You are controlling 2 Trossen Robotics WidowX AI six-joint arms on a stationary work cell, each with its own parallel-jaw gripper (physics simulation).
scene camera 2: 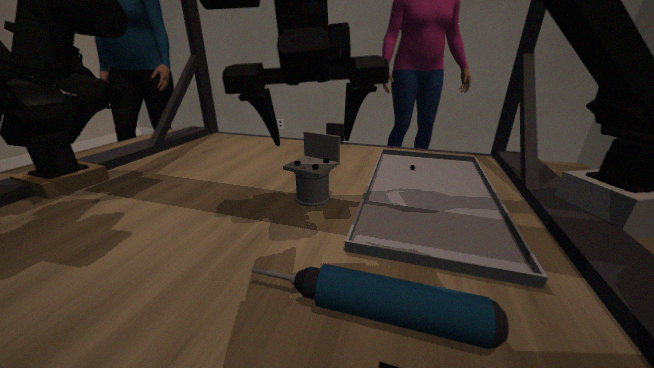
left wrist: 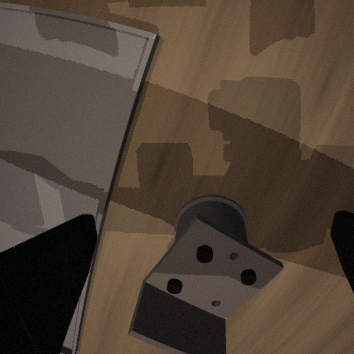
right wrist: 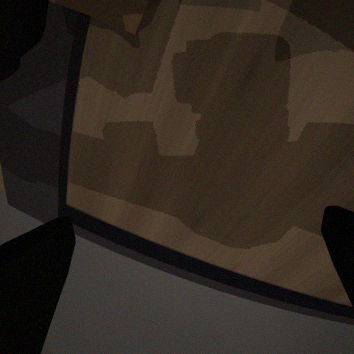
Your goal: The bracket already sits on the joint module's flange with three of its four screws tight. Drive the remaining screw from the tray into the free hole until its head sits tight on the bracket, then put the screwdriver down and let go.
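Places are measured from the left arm's base along level axes (x back, y left, z down), in millimetres.
Pixels of known places: left gripper, between the fingertips: (scene camera 2: 312,142) (left wrist: 218,226); right gripper, between the fingertips: (scene camera 2: 31,137) (right wrist: 200,226); left arm's base, origin of its link: (scene camera 2: 626,181); right arm's base, origin of its link: (scene camera 2: 59,170).
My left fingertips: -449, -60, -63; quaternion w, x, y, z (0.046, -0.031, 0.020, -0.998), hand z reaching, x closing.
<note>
Ahead of a thing's pixels: the offset from my left fingertips to its middle, as dx, dy, dz. "*": to the spot under its first point.
The grey L-shaped bracket @(+7, -81, +43) (scene camera 2: 321,146) (left wrist: 192,272) sits on the round joint module @(+7, -81, +93) (scene camera 2: 312,188) (left wrist: 212,214). Three black screw heads show on its flat plate; in the left wrist view a small hole @(* +4, -109, +62) (left wrist: 216,303) lies at the fourth corner, and another hole @(* -9, -63, +61) (left wrist: 234,256) between two heads. The loose black screw @(+242, -181, +117) (scene camera 2: 412,167) is in the grey tray @(+221, -64, +117) (scene camera 2: 445,263) (left wrist: 60,100), toward its far end. The blue screwdriver @(+27, +169, +105) (scene camera 2: 405,305) lies on the table in front of the tray, its tip toward the left. My left gripper (scene camera 2: 312,142) (left wrist: 218,226) is open and empty above the bracket. My right gripper (right wrist: 200,226) is open and empty, away from these things.
Dark frame beams (scene camera 2: 522,210) (right wrist: 200,265) run along the table's sides. The arm bases stand at the picture's left (scene camera 2: 70,181) and right (scene camera 2: 600,200). Two people, one in a teal top (scene camera 2: 140,40) and one in pink (scene camera 2: 425,35), stand behind the table.
</note>
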